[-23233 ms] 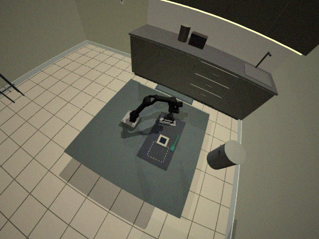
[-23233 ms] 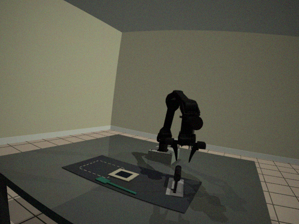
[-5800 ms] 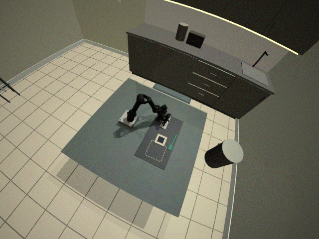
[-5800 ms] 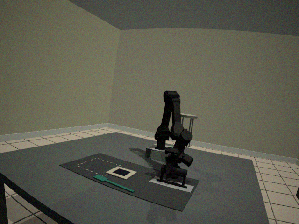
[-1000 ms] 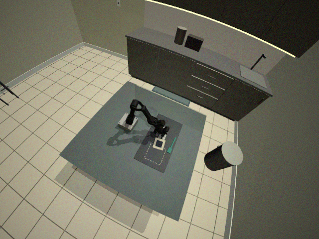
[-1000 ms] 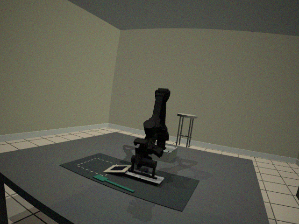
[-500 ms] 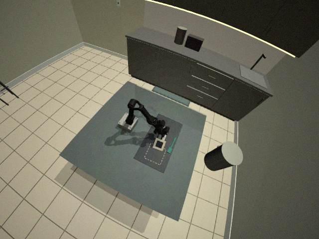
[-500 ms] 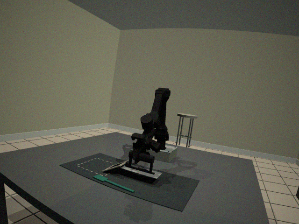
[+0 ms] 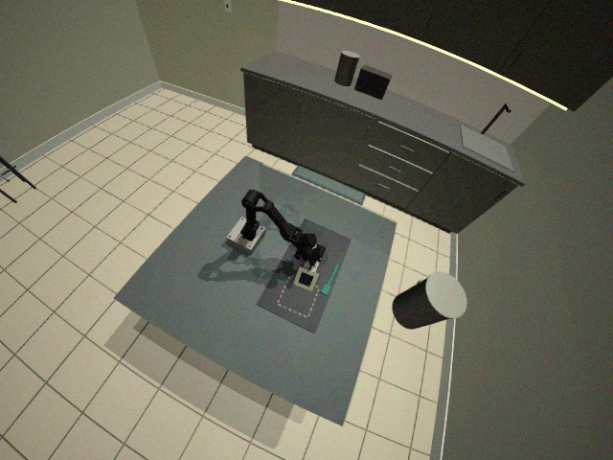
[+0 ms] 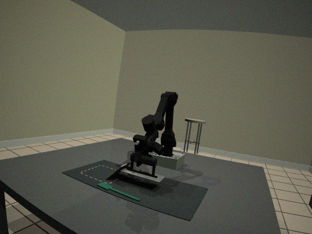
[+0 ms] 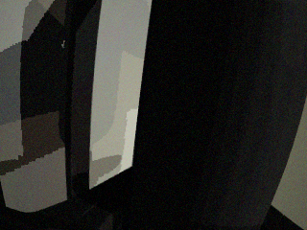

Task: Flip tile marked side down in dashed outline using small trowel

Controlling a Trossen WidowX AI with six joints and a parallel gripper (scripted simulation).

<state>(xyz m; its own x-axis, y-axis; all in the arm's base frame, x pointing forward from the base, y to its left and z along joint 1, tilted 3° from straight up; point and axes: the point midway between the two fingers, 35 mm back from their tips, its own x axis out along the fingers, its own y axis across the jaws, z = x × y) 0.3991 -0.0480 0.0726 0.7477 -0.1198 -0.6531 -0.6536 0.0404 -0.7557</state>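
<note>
Right now the tile is 40 mm behind my gripper tip, 100 mm to the right of it and 60 mm below it. Also, from my gripper tip: dark mat: 30 mm behind, 10 mm to the right, 120 mm below; then trowel: 30 mm behind, 10 mm below; then green flat tool: 100 mm ahead, 50 mm to the right, 100 mm below.
</note>
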